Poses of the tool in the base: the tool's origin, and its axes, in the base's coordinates. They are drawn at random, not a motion.
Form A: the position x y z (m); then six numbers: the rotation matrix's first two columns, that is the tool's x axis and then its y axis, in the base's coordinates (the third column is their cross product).
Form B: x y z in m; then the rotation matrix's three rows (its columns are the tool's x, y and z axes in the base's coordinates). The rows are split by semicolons. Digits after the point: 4 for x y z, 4 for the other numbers.
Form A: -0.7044 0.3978 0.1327 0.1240 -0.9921 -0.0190 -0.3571 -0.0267 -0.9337
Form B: -0.7044 0.3978 0.1327; 0.1240 -0.3571 0.9258; -0.9921 -0.0267 0.1226; -0.0190 -0.9337 -0.3576
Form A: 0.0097 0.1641 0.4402 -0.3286 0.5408 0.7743 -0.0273 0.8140 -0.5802
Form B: 0.0097 0.1641 0.4402; -0.3286 -0.0273 -0.9441; 0.5408 0.8140 -0.2118; 0.7743 -0.5802 -0.2527
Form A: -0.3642 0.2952 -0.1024 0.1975 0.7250 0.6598 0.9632 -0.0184 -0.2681
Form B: -0.3642 0.2952 -0.1024; 0.1975 0.9632 -0.1822; 0.7250 -0.0184 0.6885; 0.6598 -0.2681 -0.7020
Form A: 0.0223 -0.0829 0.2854 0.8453 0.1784 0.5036 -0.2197 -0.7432 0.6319
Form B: 0.0223 -0.0829 0.2854; 0.8453 -0.2197 0.4870; 0.1784 -0.7432 -0.6448; 0.5036 0.6319 -0.5890
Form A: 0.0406 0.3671 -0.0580 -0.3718 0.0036 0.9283 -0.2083 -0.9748 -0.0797
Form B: 0.0406 0.3671 -0.0580; -0.3718 -0.2083 0.9046; 0.0036 -0.9748 -0.2230; 0.9283 -0.0797 0.3632
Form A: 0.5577 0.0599 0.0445 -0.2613 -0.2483 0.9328 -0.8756 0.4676 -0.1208
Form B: 0.5577 0.0599 0.0445; -0.2613 -0.8756 -0.4062; -0.2483 0.4676 -0.8483; 0.9328 -0.1208 -0.3396
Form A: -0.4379 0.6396 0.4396 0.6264 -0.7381 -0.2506 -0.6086 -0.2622 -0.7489
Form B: -0.4379 0.6396 0.4396; 0.6264 -0.6086 0.4871; -0.7381 -0.2622 0.6216; -0.2506 -0.7489 -0.6134
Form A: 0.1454 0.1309 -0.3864 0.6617 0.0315 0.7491 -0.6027 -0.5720 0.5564
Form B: 0.1454 0.1309 -0.3864; 0.6617 -0.6027 0.4460; 0.0315 -0.5720 -0.8197; 0.7491 0.5564 -0.3595
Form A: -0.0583 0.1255 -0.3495 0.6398 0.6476 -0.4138 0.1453 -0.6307 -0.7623
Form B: -0.0583 0.1255 -0.3495; 0.6398 0.1453 -0.7546; 0.6476 -0.6307 0.4276; -0.4138 -0.7623 -0.4976
